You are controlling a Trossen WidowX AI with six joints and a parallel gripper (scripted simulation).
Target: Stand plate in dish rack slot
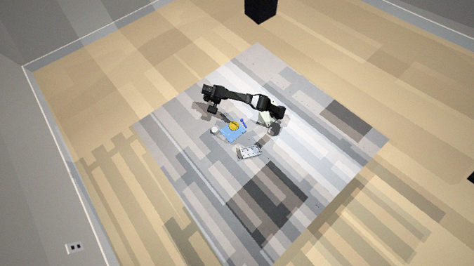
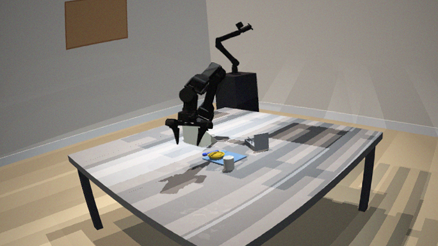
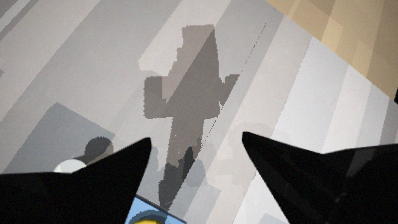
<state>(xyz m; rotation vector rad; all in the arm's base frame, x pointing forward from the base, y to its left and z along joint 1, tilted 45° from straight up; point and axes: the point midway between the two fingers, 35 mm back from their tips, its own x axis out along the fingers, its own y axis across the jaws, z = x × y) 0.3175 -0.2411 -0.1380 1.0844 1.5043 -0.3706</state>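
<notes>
My gripper tip is 4 cm past the yellow plate, 17 cm to the right of it and 10 cm above it. Also, from my gripper tip: light blue flat sheet 1 cm behind, 20 cm to the left, 12 cm below; blue pen 11 cm behind, 19 cm to the left, 11 cm below; white cup 9 cm ahead, 13 cm to the left, 9 cm below.
</notes>
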